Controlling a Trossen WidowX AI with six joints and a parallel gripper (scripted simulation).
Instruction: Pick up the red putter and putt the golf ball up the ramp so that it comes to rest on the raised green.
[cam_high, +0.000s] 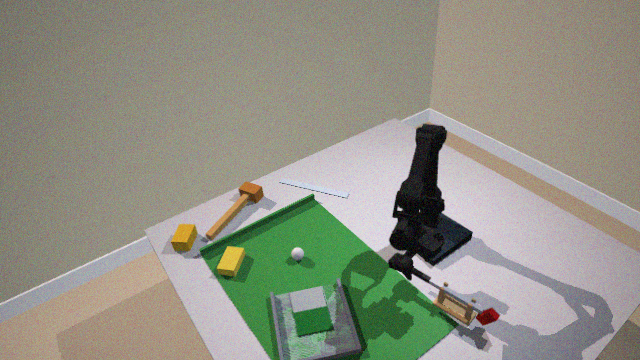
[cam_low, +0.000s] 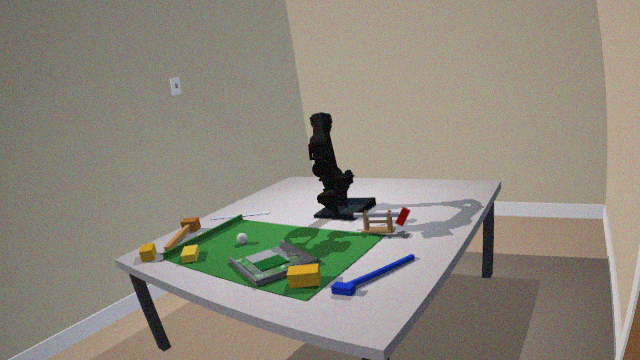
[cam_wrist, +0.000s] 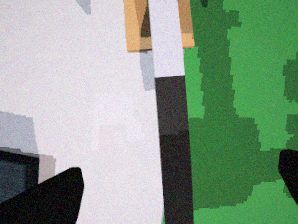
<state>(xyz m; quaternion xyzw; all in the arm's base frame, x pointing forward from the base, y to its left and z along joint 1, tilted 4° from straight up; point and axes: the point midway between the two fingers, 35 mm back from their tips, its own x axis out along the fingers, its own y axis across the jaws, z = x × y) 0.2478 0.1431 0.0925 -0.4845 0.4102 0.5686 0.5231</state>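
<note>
Right now the red putter is 110 mm to the left of my gripper tip, 20 mm below it and 20 mm behind it. From my gripper tip the other things lie so: small wooden rack 130 mm to the left, 40 mm below, 20 mm behind; white golf ball 350 mm to the right, 190 mm ahead, 60 mm below; green mat 220 mm ahead, 210 mm to the right, 80 mm below.
</note>
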